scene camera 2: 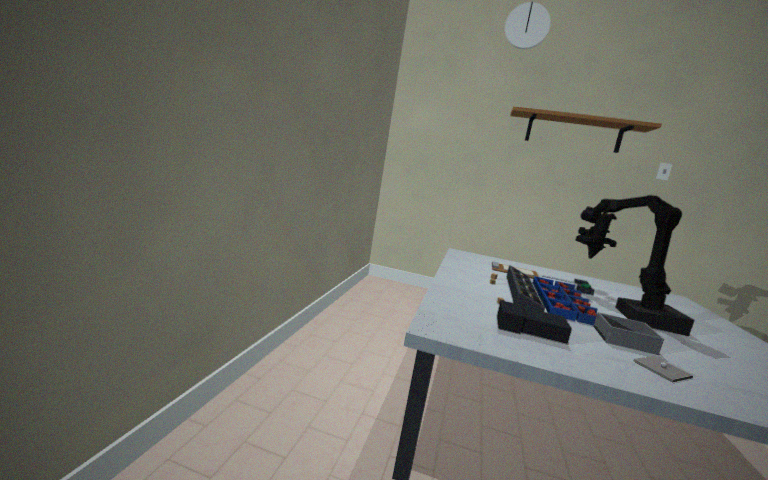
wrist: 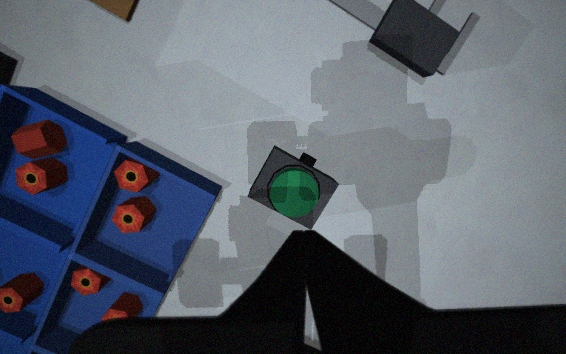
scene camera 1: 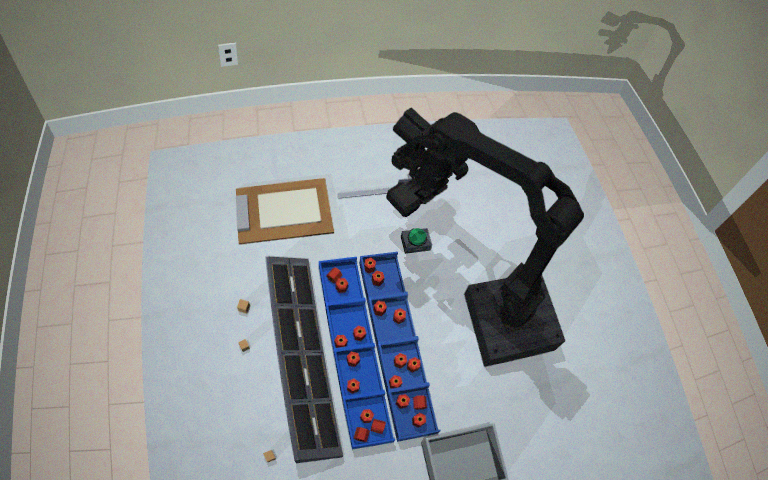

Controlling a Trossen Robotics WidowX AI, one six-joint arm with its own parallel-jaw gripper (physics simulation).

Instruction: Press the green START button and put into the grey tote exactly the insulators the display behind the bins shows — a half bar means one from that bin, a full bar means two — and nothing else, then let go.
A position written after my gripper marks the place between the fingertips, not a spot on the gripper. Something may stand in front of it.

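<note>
Shut and holding nothing, my gripper (scene camera 1: 420, 202) is there along with a dark display panel (scene camera 1: 302, 456) and a grey tote (scene camera 1: 477, 446). The gripper can be found again at (scene camera 2: 589, 258), and so can the tote (scene camera 2: 632, 334). As for the wrist view, I see a green START button (wrist: 290, 186) there, and my gripper (wrist: 303, 241) as well.
</note>
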